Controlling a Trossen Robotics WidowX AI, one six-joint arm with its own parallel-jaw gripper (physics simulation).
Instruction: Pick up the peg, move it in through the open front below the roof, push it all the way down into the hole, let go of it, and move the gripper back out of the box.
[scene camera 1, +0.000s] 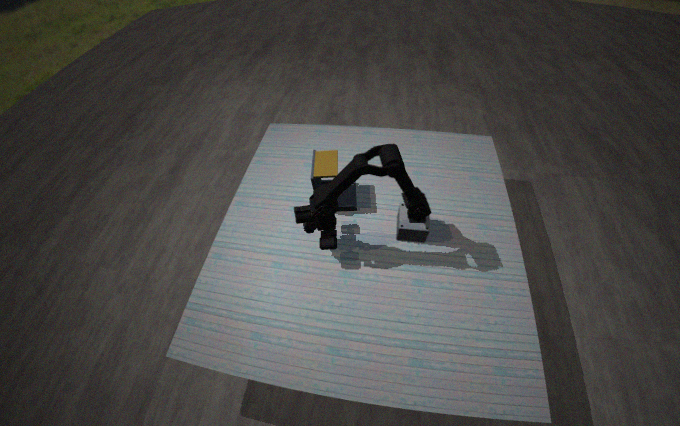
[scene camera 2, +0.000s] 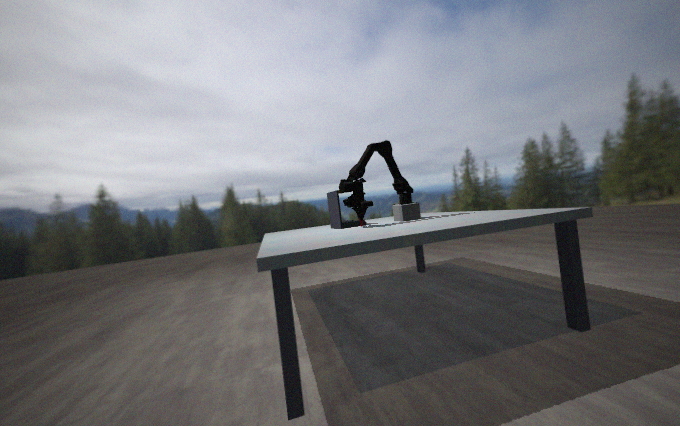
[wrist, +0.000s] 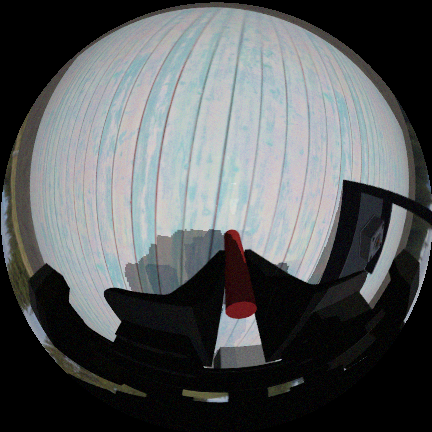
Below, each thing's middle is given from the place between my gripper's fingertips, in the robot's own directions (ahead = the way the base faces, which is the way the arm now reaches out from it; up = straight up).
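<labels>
Box with yellow roof (scene camera 1: 348, 202): 22 cm to the right of my hand, 7 cm above it, 2 cm behind it.
</labels>
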